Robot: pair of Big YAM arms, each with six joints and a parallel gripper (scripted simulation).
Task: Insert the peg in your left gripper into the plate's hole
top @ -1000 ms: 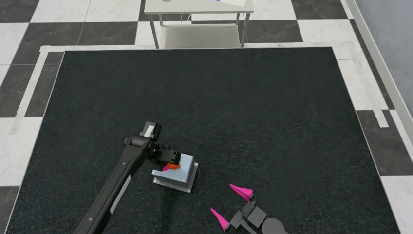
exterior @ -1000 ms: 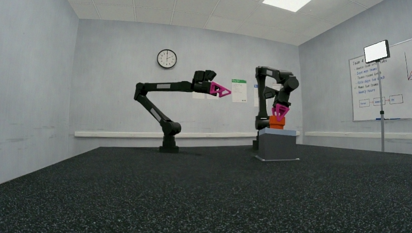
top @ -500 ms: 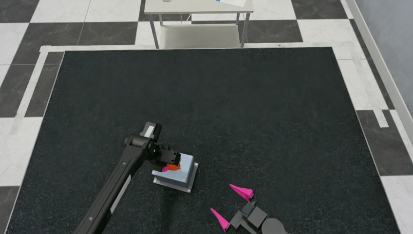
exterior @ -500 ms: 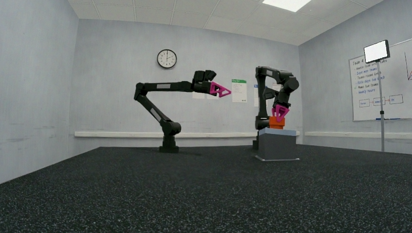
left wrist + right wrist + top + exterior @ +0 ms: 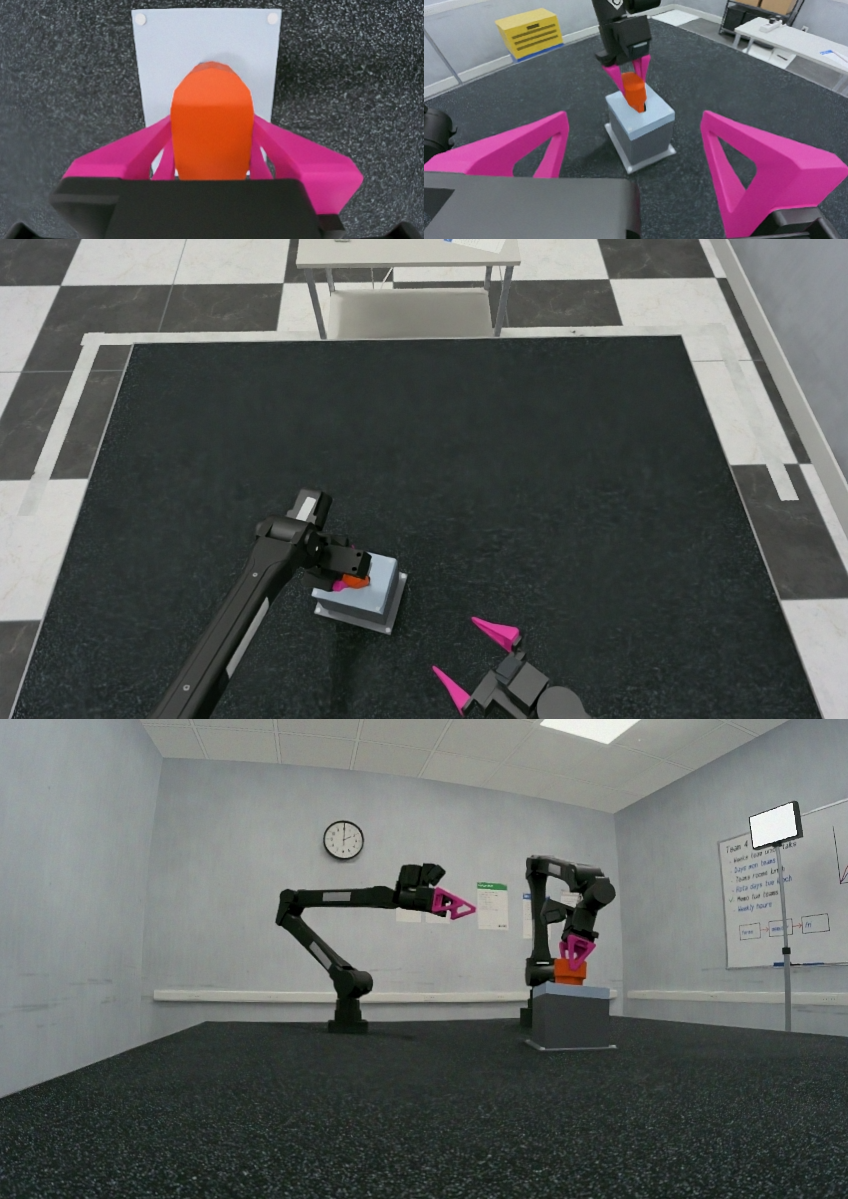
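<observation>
Right now my left hand is 1 cm short of the light blue plate, 1 cm to the left of it and 6 cm above it. Round my left hand: grey block (1 cm ahead, 1 cm to the right, 11 cm below); orange peg (2 cm below).
</observation>
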